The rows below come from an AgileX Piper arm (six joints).
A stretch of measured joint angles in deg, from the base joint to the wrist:
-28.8, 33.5, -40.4, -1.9, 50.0, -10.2
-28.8, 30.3, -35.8, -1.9, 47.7, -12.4
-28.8, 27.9, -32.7, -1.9, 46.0, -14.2
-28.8, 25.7, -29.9, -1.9, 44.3, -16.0
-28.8, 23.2, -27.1, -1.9, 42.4, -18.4
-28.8, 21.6, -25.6, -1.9, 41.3, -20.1
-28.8, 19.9, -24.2, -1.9, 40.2, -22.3
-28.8, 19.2, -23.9, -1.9, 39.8, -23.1
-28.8, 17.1, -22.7, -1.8, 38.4, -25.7
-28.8, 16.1, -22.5, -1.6, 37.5, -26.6
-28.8, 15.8, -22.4, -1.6, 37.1, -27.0
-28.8, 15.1, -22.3, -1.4, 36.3, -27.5
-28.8, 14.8, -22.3, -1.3, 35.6, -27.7
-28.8, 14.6, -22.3, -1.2, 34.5, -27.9
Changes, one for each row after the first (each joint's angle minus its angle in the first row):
0.0, -3.2, 4.6, 0.0, -2.3, -2.2
0.0, -5.6, 7.7, 0.0, -4.0, -4.0
0.0, -7.8, 10.5, 0.0, -5.7, -5.8
0.0, -10.3, 13.3, 0.0, -7.6, -8.2
0.0, -11.9, 14.8, 0.0, -8.7, -9.9
0.0, -13.6, 16.2, 0.0, -9.8, -12.1
0.0, -14.3, 16.5, 0.0, -10.2, -12.9
0.0, -16.4, 17.7, 0.1, -11.6, -15.5
0.0, -17.4, 17.9, 0.3, -12.5, -16.4
0.0, -17.7, 18.0, 0.3, -12.9, -16.8
0.0, -18.4, 18.1, 0.5, -13.7, -17.3
0.0, -18.7, 18.1, 0.6, -14.4, -17.5
0.0, -18.9, 18.1, 0.7, -15.5, -17.7

